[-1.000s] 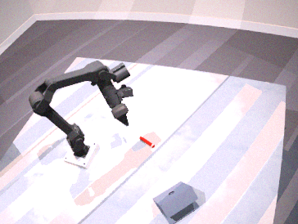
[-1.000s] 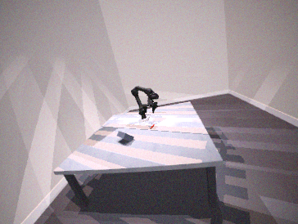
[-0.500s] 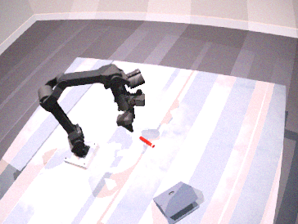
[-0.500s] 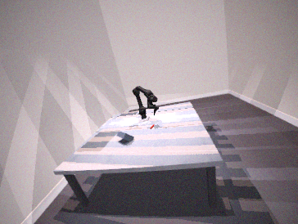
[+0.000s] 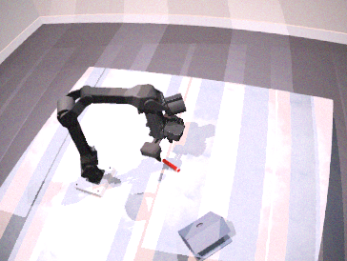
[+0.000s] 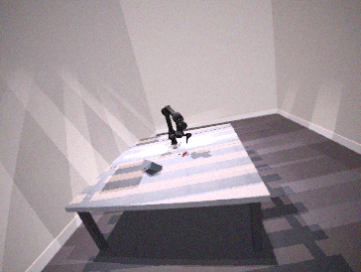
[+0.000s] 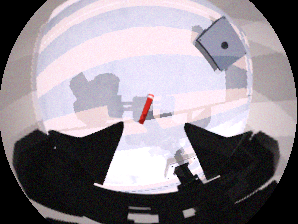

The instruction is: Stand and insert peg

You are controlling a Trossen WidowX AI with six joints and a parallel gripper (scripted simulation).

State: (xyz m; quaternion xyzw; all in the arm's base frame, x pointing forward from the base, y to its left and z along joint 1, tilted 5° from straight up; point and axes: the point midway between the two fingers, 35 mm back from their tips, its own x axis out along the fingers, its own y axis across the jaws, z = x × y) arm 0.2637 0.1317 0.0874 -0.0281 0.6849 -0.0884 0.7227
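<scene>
Now: gripper tip 2 cm short of the red peg and 9 cm above it. Round my gripper tip: sloped grey panel: 20 cm ahead, 24 cm to the right, 5 cm below.
</scene>
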